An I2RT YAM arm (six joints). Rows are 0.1 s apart.
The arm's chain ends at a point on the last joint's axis. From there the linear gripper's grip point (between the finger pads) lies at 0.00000 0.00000 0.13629 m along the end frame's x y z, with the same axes.
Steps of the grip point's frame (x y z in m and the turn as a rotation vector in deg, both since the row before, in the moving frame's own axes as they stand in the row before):
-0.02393, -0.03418, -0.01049, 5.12, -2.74, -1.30
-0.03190, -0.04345, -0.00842, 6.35, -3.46, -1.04
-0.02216, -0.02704, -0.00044, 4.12, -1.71, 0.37
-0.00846, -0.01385, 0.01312, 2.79, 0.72, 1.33
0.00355, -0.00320, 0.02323, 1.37, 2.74, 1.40
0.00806, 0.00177, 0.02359, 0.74, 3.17, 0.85
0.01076, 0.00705, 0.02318, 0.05, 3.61, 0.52
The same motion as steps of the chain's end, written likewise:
-0.01729, -0.02210, -0.00979, 5.12, -2.74, -1.30
-0.02356, -0.02846, -0.00734, 6.35, -3.46, -1.04
-0.01813, -0.01724, -0.00003, 4.12, -1.71, 0.37
-0.01025, -0.00724, 0.01329, 2.79, 0.72, 1.33
-0.00300, -0.00002, 0.02342, 1.37, 2.74, 1.40
0.00051, 0.00347, 0.02381, 0.74, 3.17, 0.85
0.00218, 0.00713, 0.02345, 0.05, 3.61, 0.52

